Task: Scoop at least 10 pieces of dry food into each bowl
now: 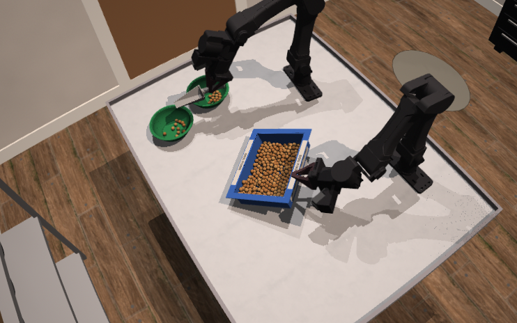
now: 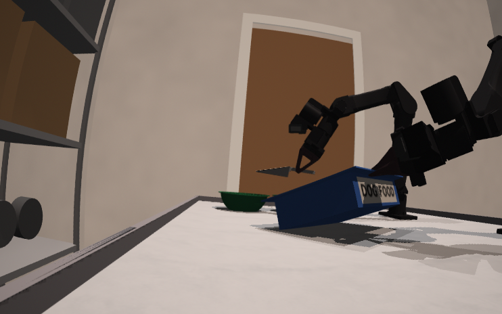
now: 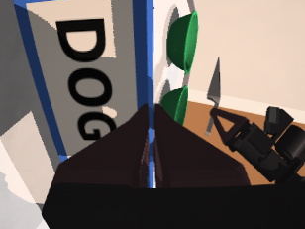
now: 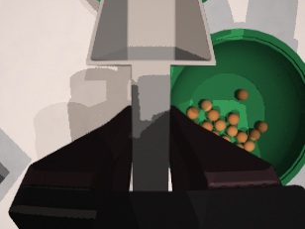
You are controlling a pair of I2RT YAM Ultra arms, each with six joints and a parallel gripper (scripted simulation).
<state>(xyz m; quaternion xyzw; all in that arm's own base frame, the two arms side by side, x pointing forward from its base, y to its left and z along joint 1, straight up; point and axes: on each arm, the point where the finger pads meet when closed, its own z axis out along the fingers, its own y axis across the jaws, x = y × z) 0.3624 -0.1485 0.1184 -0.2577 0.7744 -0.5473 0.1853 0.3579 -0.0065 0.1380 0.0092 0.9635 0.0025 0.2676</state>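
Now: right hand 40 mm short of the grey scoop, 10 mm to the left of it and 10 mm above it.
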